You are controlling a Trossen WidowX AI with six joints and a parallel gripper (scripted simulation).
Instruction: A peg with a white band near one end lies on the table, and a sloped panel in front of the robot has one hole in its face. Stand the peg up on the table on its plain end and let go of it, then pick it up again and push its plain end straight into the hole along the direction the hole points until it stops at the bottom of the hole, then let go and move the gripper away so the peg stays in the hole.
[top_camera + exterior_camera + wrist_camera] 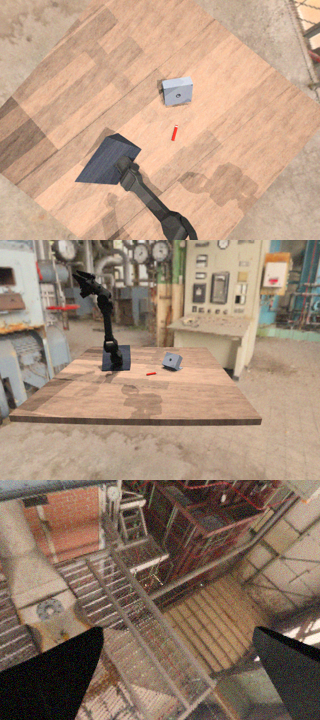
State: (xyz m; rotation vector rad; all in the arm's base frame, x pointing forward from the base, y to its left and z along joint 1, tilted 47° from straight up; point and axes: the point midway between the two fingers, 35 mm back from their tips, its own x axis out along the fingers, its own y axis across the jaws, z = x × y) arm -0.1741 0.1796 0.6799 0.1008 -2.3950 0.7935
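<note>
Now: gripper tip 380 mm short of the red peg, 300 mm to the right of it and 690 mm above it. The rest, counted from my gripper tip: sloped grey-blue panel 510 mm ahead, 430 mm to the left, 630 mm below.
</note>
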